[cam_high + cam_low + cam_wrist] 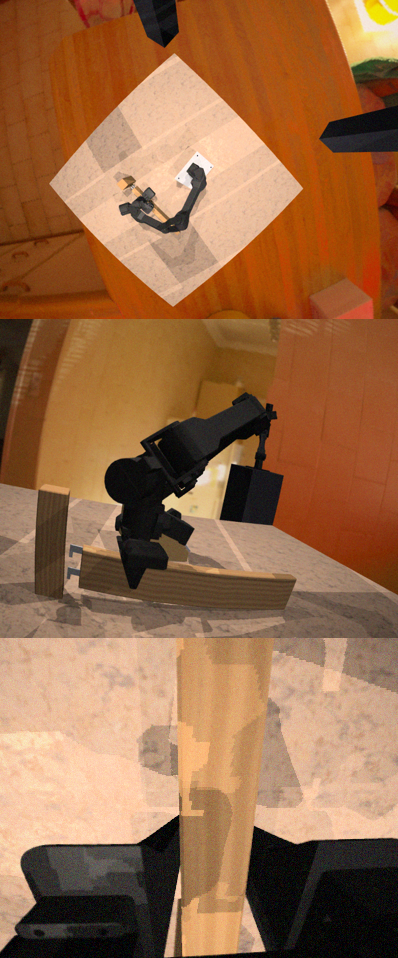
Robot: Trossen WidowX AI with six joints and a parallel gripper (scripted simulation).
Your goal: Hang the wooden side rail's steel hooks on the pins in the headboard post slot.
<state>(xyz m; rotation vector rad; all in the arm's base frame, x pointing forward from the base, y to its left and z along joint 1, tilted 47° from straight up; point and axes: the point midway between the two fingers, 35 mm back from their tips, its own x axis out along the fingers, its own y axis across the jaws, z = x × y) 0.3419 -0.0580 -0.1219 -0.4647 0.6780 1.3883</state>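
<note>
Now: the headboard post 20 mm behind my gripper tip, 140 mm to the right of it and 40 mm above it.
</note>
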